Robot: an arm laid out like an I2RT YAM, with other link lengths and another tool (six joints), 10 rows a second.
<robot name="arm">
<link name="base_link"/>
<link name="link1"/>
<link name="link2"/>
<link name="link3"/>
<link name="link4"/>
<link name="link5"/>
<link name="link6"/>
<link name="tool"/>
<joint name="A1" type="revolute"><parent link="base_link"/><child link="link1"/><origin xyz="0 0 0.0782"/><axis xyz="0 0 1"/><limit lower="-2.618" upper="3.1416"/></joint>
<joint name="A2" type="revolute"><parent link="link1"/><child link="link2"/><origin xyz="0.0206 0.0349 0.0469" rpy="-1.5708 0 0"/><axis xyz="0 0 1"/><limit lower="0" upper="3.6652"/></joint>
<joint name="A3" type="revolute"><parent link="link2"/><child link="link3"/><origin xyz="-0.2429 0 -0.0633" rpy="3.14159 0 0"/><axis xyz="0 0 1"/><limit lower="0" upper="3.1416"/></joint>
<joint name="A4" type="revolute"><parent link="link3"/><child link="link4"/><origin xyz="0.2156 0.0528 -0.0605"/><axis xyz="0 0 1"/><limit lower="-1.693" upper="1.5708"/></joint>
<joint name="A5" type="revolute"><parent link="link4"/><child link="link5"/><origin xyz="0.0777 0.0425 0.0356" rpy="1.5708 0 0"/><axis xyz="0 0 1"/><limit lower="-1.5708" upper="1.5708"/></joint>
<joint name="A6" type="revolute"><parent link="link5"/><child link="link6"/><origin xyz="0.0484 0 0.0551" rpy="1.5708 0 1.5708"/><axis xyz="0 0 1"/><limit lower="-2.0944" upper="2.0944"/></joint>
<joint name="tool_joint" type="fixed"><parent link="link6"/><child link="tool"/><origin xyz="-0.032 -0.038 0.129" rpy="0 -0.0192 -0.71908"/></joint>
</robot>
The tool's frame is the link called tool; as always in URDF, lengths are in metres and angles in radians.
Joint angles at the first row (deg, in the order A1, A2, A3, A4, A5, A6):
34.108, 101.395, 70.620, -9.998, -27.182, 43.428
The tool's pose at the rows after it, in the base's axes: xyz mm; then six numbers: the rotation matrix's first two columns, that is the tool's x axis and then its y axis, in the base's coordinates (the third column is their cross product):
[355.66 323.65 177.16 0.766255 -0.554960 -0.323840 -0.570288 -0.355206 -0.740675]
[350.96 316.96 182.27 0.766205 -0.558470 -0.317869 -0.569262 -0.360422 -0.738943]
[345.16 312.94 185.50 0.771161 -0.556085 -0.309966 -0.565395 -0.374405 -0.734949]
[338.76 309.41 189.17 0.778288 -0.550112 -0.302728 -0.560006 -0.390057 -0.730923]
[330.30 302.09 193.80 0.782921 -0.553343 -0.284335 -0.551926 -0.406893 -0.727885]
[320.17 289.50 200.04 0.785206 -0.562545 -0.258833 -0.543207 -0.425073 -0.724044]
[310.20 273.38 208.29 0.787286 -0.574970 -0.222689 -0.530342 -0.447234 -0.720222]
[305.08 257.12 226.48 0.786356 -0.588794 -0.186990 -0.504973 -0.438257 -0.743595]
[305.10 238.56 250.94 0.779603 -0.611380 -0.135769 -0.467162 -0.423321 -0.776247]
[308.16 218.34 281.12 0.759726 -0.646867 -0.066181 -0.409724 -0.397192 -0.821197]
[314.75 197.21 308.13 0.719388 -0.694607 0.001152 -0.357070 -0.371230 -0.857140]
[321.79 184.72 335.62 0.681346 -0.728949 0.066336 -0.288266 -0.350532 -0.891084]
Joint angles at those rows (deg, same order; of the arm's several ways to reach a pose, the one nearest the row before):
33.428, 99.099, 70.279, -12.873, -26.592, 42.336
33.017, 97.104, 69.700, -14.724, -26.549, 41.710
32.894, 95.613, 69.522, -16.815, -26.554, 40.731
32.784, 94.164, 69.527, -19.094, -26.741, 39.615
32.696, 91.579, 68.763, -21.657, -26.067, 38.375
32.189, 87.903, 67.647, -25.101, -25.120, 36.743
31.239, 83.811, 67.035, -29.549, -23.912, 34.456
29.648, 79.251, 66.540, -31.970, -23.381, 32.989
27.300, 75.163, 67.522, -34.418, -22.672, 31.094
24.739, 70.993, 68.593, -35.147, -21.254, 29.483
22.065, 67.993, 69.792, -34.854, -19.248, 28.354
20.691, 66.413, 71.175, -32.692, -17.133, 27.516

